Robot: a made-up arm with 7 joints.
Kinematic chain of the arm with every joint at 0, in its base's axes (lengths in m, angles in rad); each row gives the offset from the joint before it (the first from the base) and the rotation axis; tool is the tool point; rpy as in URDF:
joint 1: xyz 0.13 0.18 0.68 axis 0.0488 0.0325 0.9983
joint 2: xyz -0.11 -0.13 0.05 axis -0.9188 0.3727 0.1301
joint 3: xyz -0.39 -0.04 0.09 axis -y
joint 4: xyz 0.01 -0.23 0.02 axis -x
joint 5: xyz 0.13 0 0 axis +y
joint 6: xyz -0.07 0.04 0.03 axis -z
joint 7: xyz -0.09 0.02 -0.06 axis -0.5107 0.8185 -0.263
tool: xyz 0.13 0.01 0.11 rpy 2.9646 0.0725 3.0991
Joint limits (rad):
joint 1: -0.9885..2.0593
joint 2: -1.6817..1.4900
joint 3: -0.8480..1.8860
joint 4: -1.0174..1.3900
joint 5: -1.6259..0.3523
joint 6: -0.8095..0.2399
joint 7: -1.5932..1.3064
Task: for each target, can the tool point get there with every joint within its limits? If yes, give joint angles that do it. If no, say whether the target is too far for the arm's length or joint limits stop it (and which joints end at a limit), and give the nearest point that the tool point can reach.
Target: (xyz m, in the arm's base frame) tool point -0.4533 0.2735 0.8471
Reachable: yes | joints -0.7473 -0.0712 0.3088 -0.5291 -1.1366 -0.4584 -0.0831
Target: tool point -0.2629 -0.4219 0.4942
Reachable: yes | joints 0.3748 -0.7679 0.6143 -0.6334 -0.1171 -0.4588 -1.1845
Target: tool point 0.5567 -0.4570 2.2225
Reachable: no: too far | nearest point 0.3705 -0.2081 1.3230 | short by 0.952 m
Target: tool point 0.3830 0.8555 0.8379
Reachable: no: joint limits stop it (at a limit: joint 1, joint 2, joint 6, joint 7) | nearest point 0.1335 0.5784 1.0961 | short by 0.454 m
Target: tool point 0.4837 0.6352 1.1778
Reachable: no: joint limits stop it (at a limit: joint 1, joint 2, joint 4, joint 5, joint 6, joint 7) | nearest point 0.1685 0.5442 1.1196 | short by 0.333 m
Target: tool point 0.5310 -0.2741 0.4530
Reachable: yes | joints 1.8072 -0.6322 -0.0711 0.0341 -1.1786 -0.0268 -1.2003
